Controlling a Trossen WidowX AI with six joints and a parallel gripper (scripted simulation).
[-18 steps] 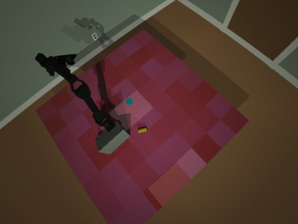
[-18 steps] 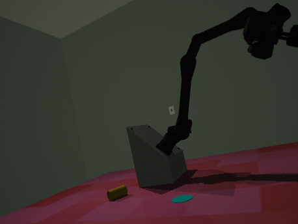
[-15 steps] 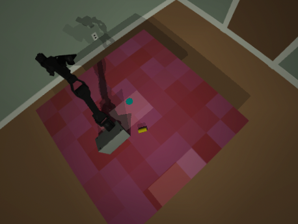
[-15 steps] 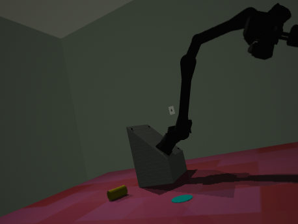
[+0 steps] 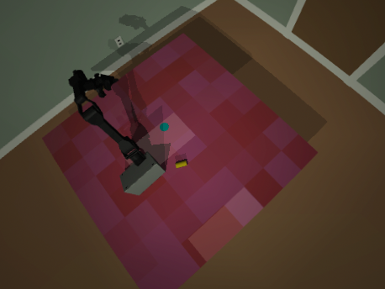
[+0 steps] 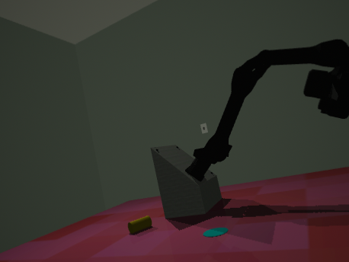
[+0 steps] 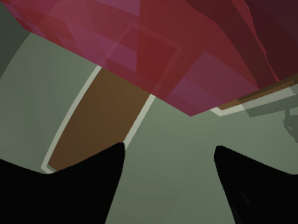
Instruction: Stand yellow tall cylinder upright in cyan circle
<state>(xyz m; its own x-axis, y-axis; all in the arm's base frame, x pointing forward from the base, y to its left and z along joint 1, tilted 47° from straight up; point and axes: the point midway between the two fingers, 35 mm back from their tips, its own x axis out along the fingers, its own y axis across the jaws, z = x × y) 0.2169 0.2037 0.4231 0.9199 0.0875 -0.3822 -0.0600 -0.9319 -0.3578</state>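
The yellow tall cylinder is 60 cm to the right of my gripper tip, 21 cm below it and 11 cm behind it. Also, from my gripper tip: cyan circle 35 cm to the right, 22 cm below.
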